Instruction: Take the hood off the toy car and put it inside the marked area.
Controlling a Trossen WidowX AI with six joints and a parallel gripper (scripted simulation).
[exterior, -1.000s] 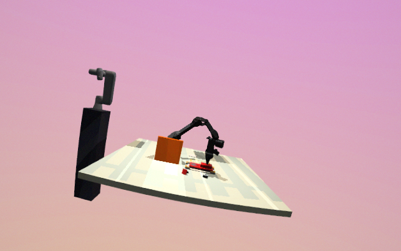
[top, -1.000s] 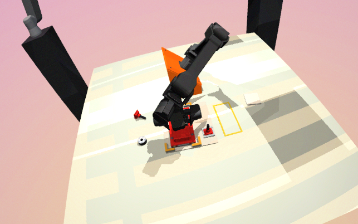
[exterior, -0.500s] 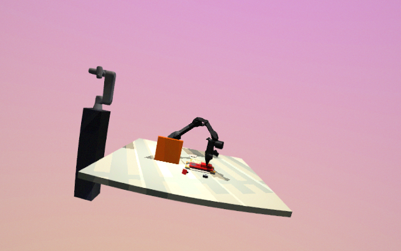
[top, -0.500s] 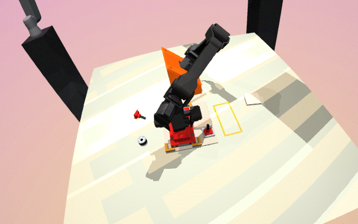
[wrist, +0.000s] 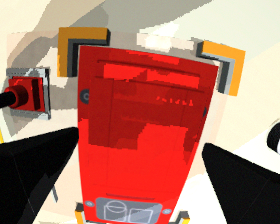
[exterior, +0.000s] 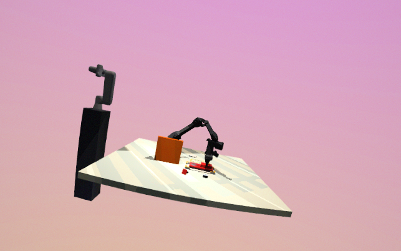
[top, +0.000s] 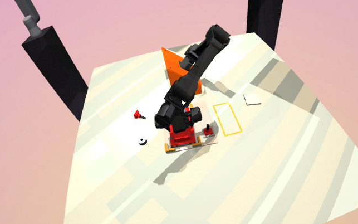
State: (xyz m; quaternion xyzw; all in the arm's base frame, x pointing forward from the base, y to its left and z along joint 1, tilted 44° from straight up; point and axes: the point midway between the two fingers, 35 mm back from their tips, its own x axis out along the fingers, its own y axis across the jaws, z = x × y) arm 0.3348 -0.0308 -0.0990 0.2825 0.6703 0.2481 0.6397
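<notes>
Now: the red hood right at my gripper tip. The rest, counted from my gripper tip: pale square tile (11 cm behind, 39 cm to the left, 4 cm below).
</notes>
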